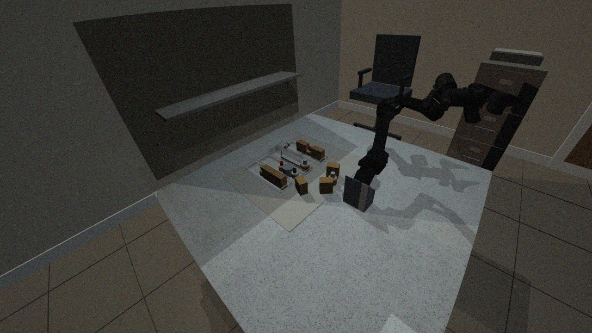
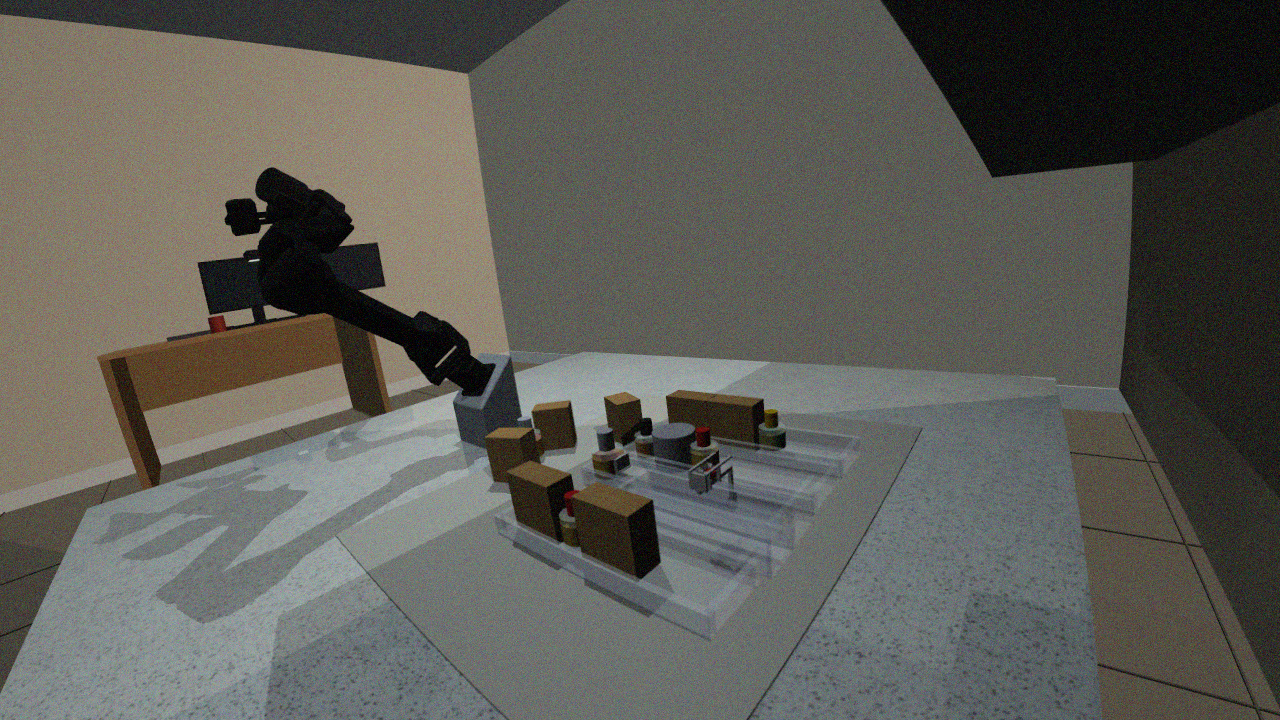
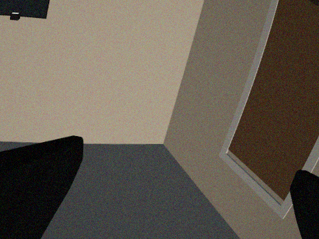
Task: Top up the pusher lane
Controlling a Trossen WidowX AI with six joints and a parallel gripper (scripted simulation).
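Right now the wide grey can is 760 mm ahead of my gripper tip, 450 mm below it and 270 mm to the left of it. Also, from my gripper tip: clear-walled lane (850 mm ahead, 460 mm below, 160 mm to the left).
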